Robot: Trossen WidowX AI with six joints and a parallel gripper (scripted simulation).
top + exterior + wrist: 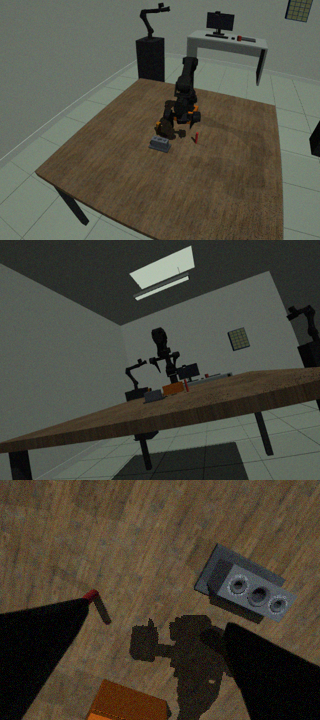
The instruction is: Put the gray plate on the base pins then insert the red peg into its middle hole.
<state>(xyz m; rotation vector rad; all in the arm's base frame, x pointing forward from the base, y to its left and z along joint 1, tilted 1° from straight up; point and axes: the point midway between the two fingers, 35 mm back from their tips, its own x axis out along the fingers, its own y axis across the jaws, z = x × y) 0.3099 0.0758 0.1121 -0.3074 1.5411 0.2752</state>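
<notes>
Right now the dark red peg is 80 mm behind my gripper tip, 70 mm to the left of it and 110 mm below it. Round my gripper tip: gray base: 50 mm ahead, 110 mm to the right, 140 mm below; then gray plate: 50 mm ahead, 110 mm to the right, 110 mm below; then orange cylinder: 60 mm behind, 180 mm to the right, 110 mm below.
</notes>
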